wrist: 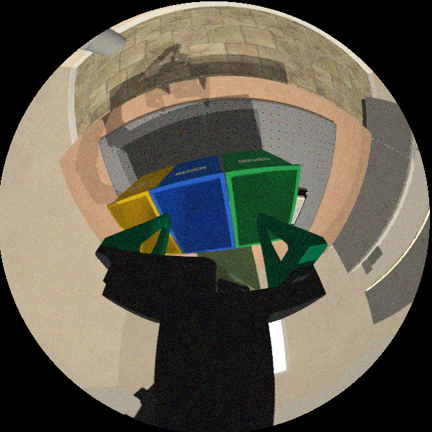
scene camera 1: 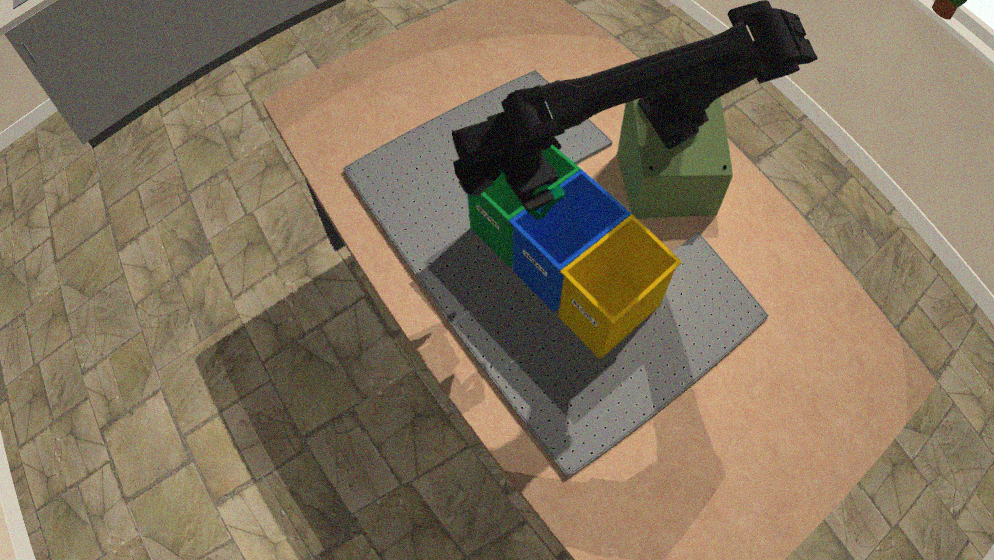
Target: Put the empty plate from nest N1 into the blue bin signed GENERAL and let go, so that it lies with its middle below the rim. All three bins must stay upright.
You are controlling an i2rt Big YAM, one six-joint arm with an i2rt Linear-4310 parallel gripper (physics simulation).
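Seen in the pictures: gripper, fingertip midpoint: (scene camera 1: 525, 196); arm's base at its link origin: (scene camera 1: 668, 117).
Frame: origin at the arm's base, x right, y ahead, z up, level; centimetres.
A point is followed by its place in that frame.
Observation:
The blue bin (scene camera 1: 549, 281) {z -10.4, x -16.3, y 38.3 cm} (wrist: 200, 195) stands upright in the middle of the row of three bins. No plate is seen in the visible part of its inside. My gripper (scene camera 1: 548, 201) (wrist: 213, 217) is open and empty, with its green fingers apart above the bins, near the green and blue rims in the scene view. A white plate (wrist: 299, 206) shows in part at the right of the green bin in the wrist view, with a black edge at its far end. The bin hides the rest of it. The plate does not show in the scene view.
The green bin (scene camera 1: 490, 236) {z -15.4, x -0.1, y 41.8 cm} (wrist: 260, 200) and the yellow bin (scene camera 1: 632, 267) {z -16.0, x -19.1, y 20.6 cm} (wrist: 132, 210) stand upright on either side of the blue one. They stand on a grey perforated board (scene camera 1: 410, 173) {z -20.1, x 25.8, y 48.2 cm} (wrist: 300, 135). The arm's green pedestal (scene camera 1: 674, 187) {z -10.0, x -10.3, y 4.2 cm} stands behind the bins.

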